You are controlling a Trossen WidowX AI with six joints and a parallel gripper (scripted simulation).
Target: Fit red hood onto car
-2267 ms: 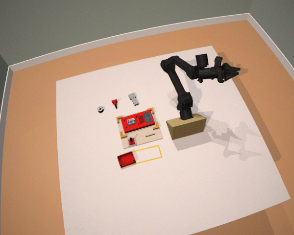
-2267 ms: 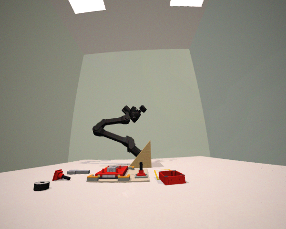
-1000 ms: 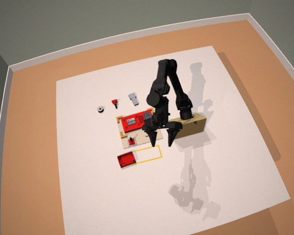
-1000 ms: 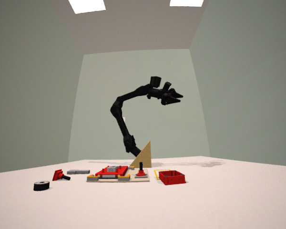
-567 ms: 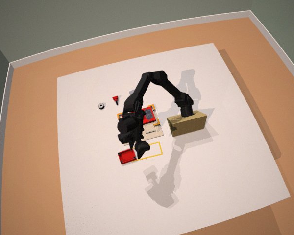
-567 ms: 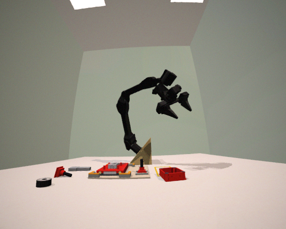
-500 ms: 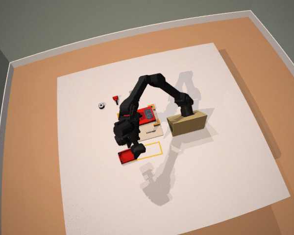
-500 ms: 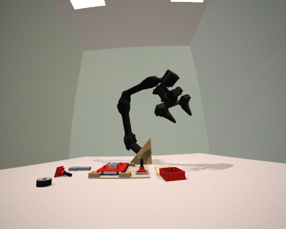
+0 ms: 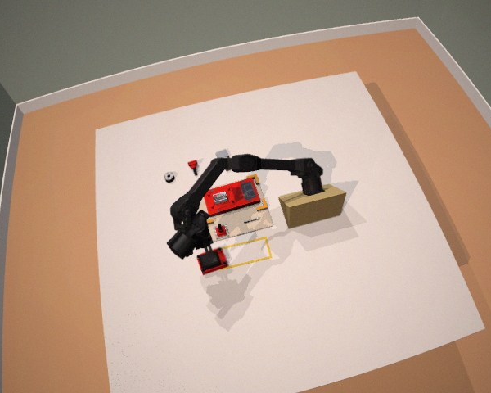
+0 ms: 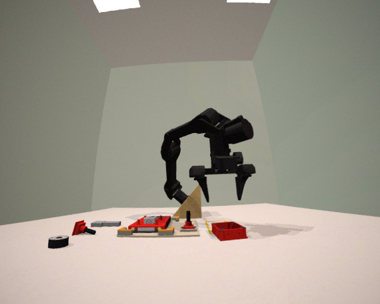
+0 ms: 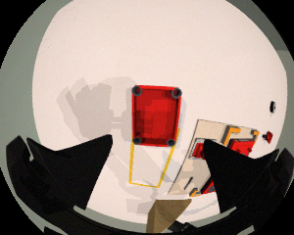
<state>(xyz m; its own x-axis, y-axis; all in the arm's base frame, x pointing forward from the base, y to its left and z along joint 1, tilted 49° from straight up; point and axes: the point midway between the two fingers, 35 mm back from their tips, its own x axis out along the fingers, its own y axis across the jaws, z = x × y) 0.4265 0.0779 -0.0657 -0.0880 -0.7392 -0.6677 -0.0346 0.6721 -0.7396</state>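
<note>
My gripper tip is 80 mm above the red hood. The rest, counted from my gripper tip: grey engine block: 220 mm to the right, 100 mm behind, 70 mm below; then black wheel: 400 mm to the right, 80 mm below, 70 mm ahead; then black post: 100 mm to the right, 60 mm below, 60 mm behind.
</note>
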